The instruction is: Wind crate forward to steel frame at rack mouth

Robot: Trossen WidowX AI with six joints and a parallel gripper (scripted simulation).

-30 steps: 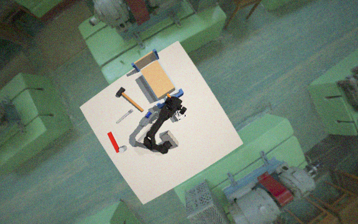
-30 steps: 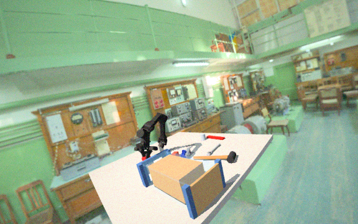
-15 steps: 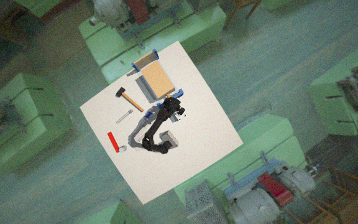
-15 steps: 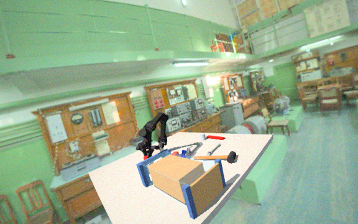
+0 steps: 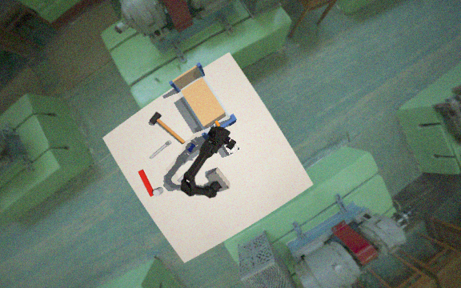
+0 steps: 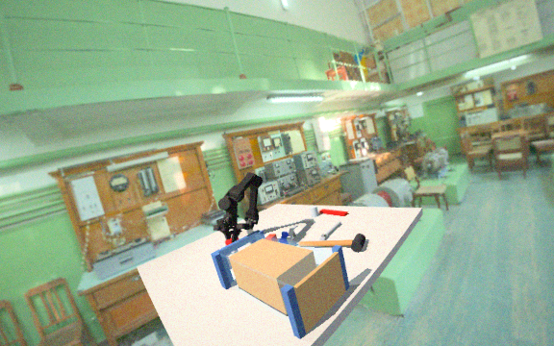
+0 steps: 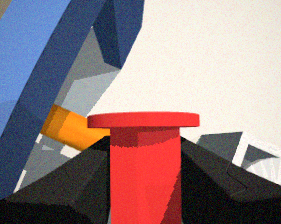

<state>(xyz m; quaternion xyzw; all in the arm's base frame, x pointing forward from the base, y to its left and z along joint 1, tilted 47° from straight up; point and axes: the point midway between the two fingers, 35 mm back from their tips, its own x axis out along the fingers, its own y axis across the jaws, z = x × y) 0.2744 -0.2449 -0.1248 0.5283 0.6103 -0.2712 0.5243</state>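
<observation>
Right now the blue steel frame is 50 mm ahead of my gripper tip, 30 mm below it and 10 mm to the left of it. Round my gripper tip: red knob 20 mm to the left, 10 mm behind; winch 120 mm behind, 100 mm below, 10 mm to the left; clear-panelled cubby 300 mm ahead, 20 mm below.
</observation>
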